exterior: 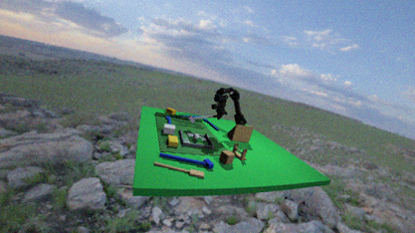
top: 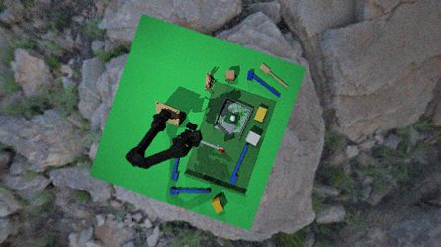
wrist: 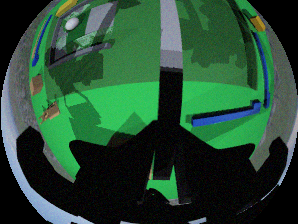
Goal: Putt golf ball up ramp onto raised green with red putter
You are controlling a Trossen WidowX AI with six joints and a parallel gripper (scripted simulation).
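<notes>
My gripper tip is now 12 cm short of the red putter and 1 cm to the right of it. Also, from my gripper tip: wooden stand 7 cm behind, 40 cm to the left, 9 cm below; white golf ball 21 cm ahead, 24 cm to the left, 10 cm below; dark green course 26 cm ahead, 10 cm to the left, 12 cm below.
</notes>
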